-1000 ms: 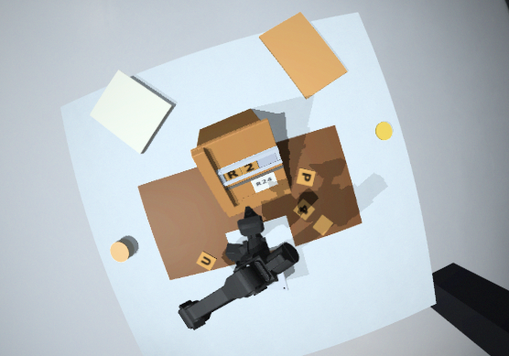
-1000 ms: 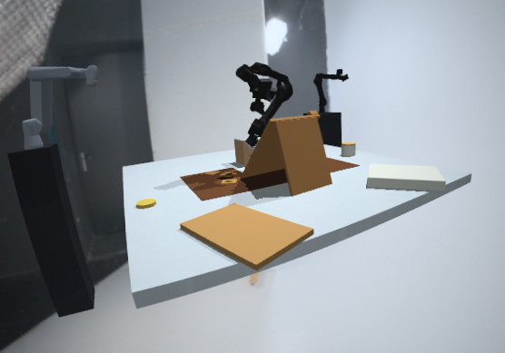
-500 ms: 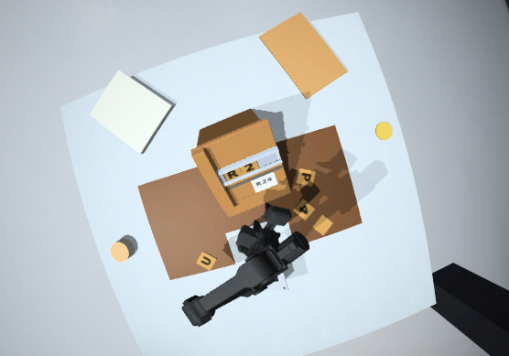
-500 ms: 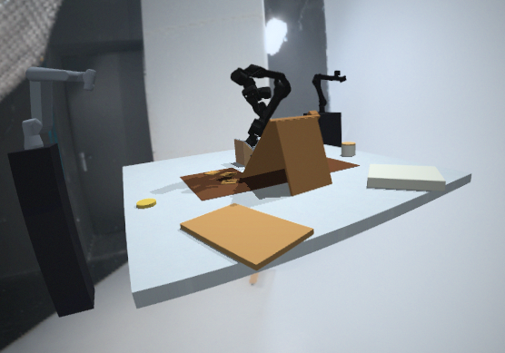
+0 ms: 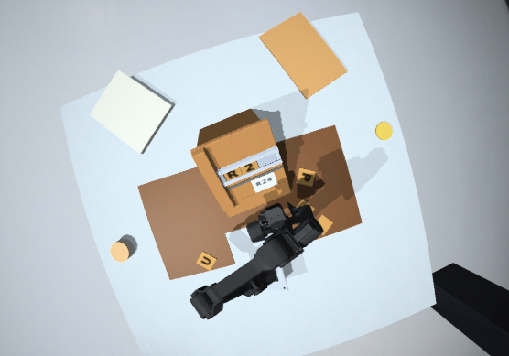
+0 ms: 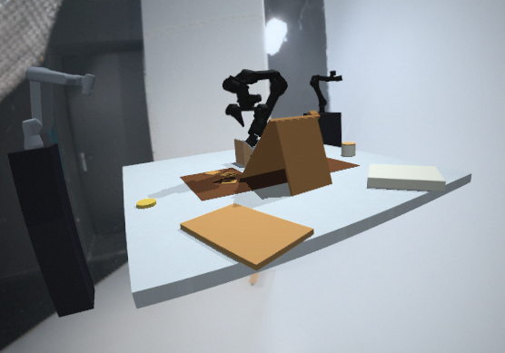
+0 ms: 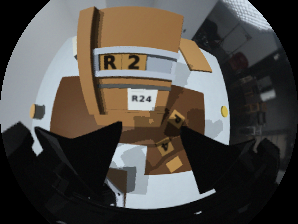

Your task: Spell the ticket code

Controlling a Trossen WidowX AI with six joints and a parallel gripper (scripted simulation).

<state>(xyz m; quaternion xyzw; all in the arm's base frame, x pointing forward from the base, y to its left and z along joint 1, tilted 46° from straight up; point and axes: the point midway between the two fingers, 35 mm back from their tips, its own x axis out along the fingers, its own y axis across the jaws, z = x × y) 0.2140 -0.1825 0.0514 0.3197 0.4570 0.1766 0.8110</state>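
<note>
The white ticket lies 13 cm below my gripper tip, 8 cm ahead of it and 1 cm to the left of it. From my gripper tip the other things lie so: brown mat 22 cm below, 9 cm to the left, 3 cm behind; orange slab 48 cm ahead, 28 cm to the right, 21 cm below; cream slab 48 cm ahead, 40 cm to the left, 20 cm below.
</note>
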